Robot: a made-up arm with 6 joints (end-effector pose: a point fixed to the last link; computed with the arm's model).
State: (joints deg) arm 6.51 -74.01 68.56 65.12 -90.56 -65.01
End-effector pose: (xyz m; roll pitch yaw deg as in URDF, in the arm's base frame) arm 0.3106 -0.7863 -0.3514 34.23 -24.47 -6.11
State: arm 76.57 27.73 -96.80 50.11 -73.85 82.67
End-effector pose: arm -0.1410 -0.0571 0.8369 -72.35 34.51 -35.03
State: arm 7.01 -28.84 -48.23 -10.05 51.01 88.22
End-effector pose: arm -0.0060 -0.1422 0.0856 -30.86 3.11 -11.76
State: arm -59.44 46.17 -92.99 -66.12 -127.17 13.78
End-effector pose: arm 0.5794 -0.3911 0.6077 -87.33 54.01 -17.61
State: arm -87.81 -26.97 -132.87 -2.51 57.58 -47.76
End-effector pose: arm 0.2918 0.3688 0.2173 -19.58 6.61 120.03
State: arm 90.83 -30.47 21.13 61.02 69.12 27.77
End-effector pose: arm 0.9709 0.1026 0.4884 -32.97 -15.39 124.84
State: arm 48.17 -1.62 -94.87 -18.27 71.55 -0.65
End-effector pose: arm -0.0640 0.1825 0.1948 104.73 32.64 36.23
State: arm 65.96 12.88 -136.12 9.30 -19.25 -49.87
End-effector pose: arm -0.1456 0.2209 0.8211 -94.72 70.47 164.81
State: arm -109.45 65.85 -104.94 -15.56 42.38 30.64
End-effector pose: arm 0.0751 -0.4607 0.4440 -106.84 -11.12 64.09
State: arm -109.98 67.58 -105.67 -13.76 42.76 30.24
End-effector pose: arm 0.0792 -0.4757 0.4403 -103.47 -10.57 61.54
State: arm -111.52 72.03 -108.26 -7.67 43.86 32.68
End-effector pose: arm 0.0835 -0.5144 0.4228 -96.29 -8.65 56.48
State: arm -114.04 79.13 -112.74 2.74 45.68 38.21
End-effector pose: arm 0.0737 -0.5795 0.3831 -85.86 -5.78 50.03
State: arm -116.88 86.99 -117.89 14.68 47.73 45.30
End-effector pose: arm 0.0357 -0.6506 0.3284 -75.26 -3.77 44.32
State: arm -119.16 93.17 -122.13 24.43 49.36 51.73
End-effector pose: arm -0.0159 -0.6996 0.2819 -67.80 -3.57 40.44
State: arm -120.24 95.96 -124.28 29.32 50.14 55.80
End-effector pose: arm -0.0466 -0.7174 0.2602 -65.10 -4.26 39.10
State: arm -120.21 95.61 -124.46 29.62 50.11 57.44
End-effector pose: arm -0.0461 -0.7129 0.2606 -66.28 -4.88 40.08
